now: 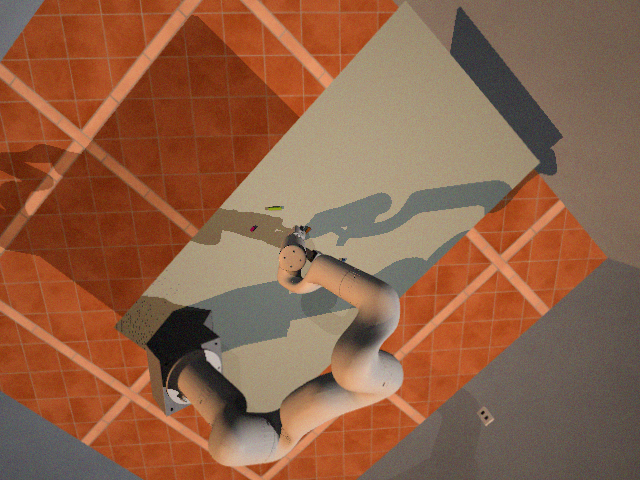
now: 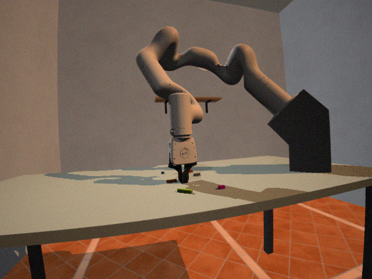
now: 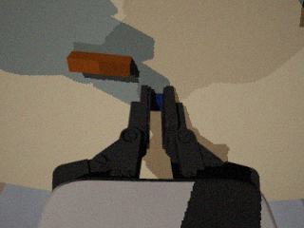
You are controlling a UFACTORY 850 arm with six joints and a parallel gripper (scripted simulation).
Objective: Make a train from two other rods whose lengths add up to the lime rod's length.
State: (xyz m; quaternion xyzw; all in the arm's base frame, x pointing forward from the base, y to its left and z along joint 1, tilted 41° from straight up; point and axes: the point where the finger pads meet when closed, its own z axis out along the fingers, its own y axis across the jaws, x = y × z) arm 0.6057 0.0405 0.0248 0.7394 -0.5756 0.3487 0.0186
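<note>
My gripper is now 4 cm short of the orange rod, 3 cm to the left of it and 2 cm above it. Also, from my hand: magenta rod (14 cm to the left, 9 cm behind, 2 cm below); lime rod (12 cm to the left, 3 cm ahead, 2 cm below); grey rod (10 cm to the right, 9 cm behind, 2 cm below).
</note>
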